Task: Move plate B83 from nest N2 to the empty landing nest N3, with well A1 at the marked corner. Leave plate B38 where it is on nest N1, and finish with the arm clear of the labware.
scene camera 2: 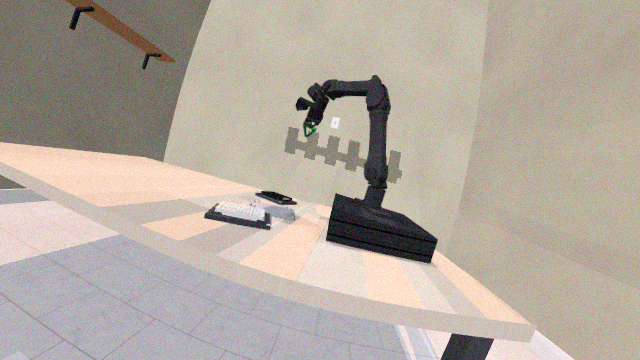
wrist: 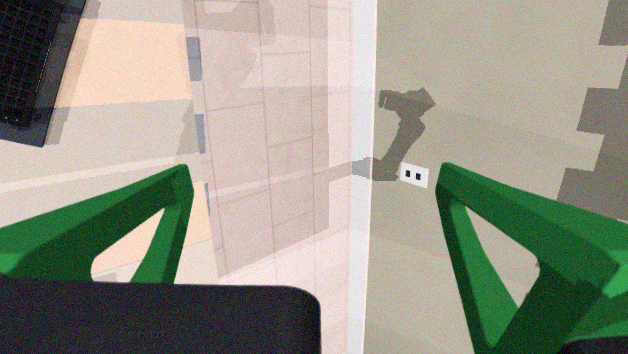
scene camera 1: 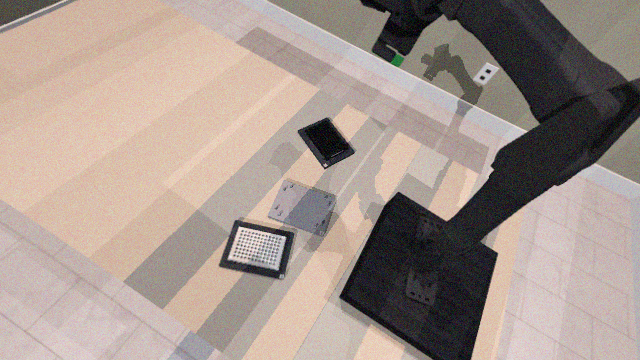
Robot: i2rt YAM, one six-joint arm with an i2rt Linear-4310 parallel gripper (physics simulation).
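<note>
A white 96-well plate (scene camera 1: 257, 248) (scene camera 2: 240, 211) sits flat on a dark nest (scene camera 1: 250, 271) (scene camera 2: 239, 222). A black plate (scene camera 1: 327, 139) (scene camera 2: 278, 196) (wrist: 22, 55) sits flat on another dark nest (scene camera 1: 342, 159) (wrist: 54, 75). The empty grey nest N3 (scene camera 1: 302, 207) (scene camera 2: 280, 212) lies between them, with a small pale mark at its corner toward the robot base. The labels B83 and B38 and the well A1 marks cannot be read. My gripper (scene camera 1: 397, 60) (scene camera 2: 310, 131) (wrist: 314, 177) is open and empty, high above the table and apart from all labware; one finger is hidden in scene camera 1.
The black robot base (scene camera 1: 370, 285) (scene camera 2: 380, 240) stands on the table (scene camera 1: 125, 100) (scene camera 2: 125, 180), right of the nests in scene camera 1. A wall with a white outlet (scene camera 1: 486, 73) (scene camera 2: 335, 122) (wrist: 414, 174) rises past the table's edge. A wooden shelf (scene camera 2: 125, 32) hangs at upper left.
</note>
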